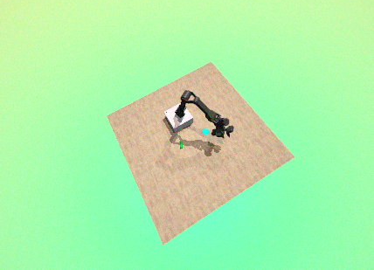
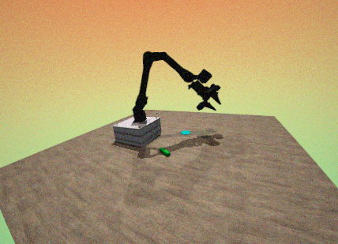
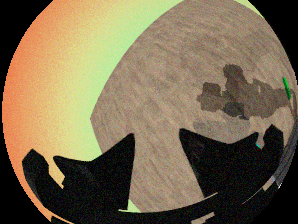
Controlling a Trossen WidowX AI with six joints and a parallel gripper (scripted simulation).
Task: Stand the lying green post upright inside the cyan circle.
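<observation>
Right now the green post is 30 cm to the right of my gripper tip, 26 cm behind it and 14 cm below it. Round my gripper tip: cyan circle: 20 cm behind, 15 cm below, 5 cm to the right.
</observation>
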